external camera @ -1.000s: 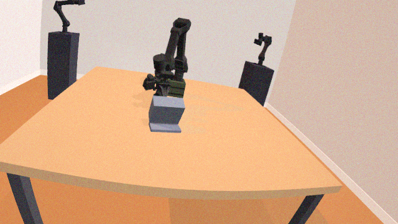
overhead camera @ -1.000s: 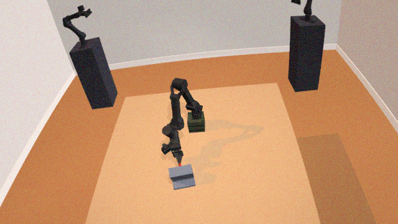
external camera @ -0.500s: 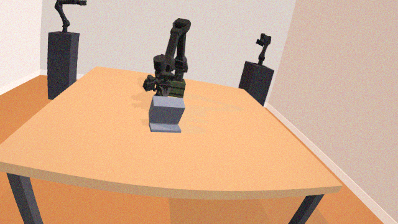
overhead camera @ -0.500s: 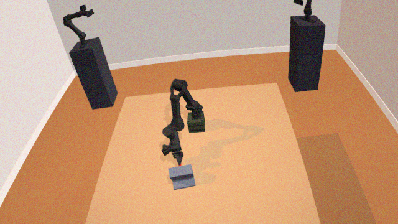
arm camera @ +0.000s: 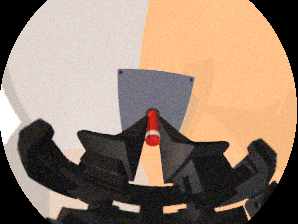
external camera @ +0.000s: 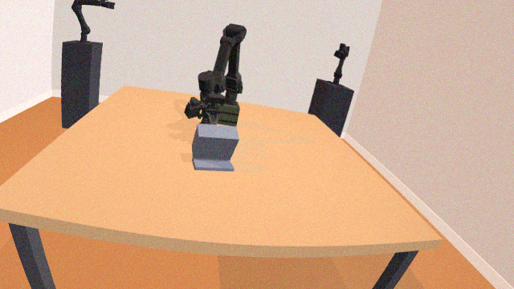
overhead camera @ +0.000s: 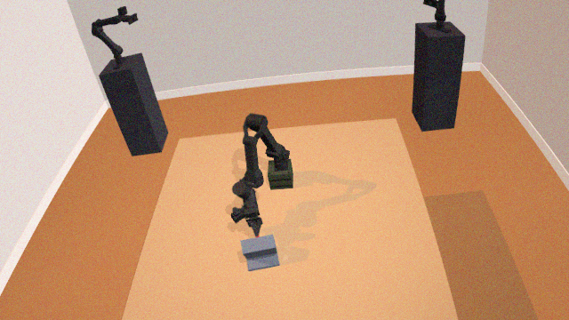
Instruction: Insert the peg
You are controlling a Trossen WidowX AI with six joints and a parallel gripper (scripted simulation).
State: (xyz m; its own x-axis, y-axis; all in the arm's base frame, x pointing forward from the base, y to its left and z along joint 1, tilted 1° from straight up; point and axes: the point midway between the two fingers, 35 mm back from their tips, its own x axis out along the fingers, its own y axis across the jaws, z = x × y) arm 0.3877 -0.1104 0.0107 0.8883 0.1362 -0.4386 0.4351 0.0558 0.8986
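My gripper tip is 2 cm past the red peg and 1 cm below it. Also, from my gripper tip: grey-blue sloped panel (4 cm ahead, 2 cm below, 1 cm to the left); flat foot (8 cm below, 6 cm ahead, 1 cm to the left).
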